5 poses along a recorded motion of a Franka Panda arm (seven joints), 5.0 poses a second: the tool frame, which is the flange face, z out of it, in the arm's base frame.
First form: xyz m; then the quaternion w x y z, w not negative.
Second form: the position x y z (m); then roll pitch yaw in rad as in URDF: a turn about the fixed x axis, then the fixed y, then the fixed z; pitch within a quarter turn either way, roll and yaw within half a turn. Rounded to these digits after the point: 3 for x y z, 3 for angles.
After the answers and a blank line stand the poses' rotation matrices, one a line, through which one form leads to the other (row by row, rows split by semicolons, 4 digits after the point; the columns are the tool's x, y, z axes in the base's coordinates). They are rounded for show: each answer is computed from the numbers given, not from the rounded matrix.
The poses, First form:
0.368 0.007 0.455 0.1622 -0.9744 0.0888 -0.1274
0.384 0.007 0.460 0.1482 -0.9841 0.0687 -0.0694
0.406 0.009 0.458 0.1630 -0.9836 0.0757 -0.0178
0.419 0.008 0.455 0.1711 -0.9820 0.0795 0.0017
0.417 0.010 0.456 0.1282 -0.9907 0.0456 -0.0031
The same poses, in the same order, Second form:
0.368 0.007 0.455 -2.787 -0.221 -0.222
0.384 0.007 0.460 -2.833 -0.116 -0.158
0.406 0.009 0.458 -2.812 -0.010 -0.155
0.419 0.008 0.455 -2.799 0.031 -0.156
0.417 0.010 0.456 -2.884 0.006 -0.091

0.9518 -0.1317 0.2771; -0.2144 -0.9316 0.2935; 0.2195 -0.3388 -0.9149
0.9809 -0.1147 0.1570; -0.1558 -0.9466 0.2822; 0.1162 -0.3012 -0.9464
0.9879 -0.1431 0.0597; -0.1547 -0.9354 0.3179; 0.0103 -0.3233 -0.9462
0.9874 -0.1567 0.0239; -0.1556 -0.9288 0.3363; -0.0305 -0.3358 -0.9414
0.9958 -0.0896 0.0178; -0.0911 -0.9630 0.2537; -0.0055 -0.2543 -0.9671

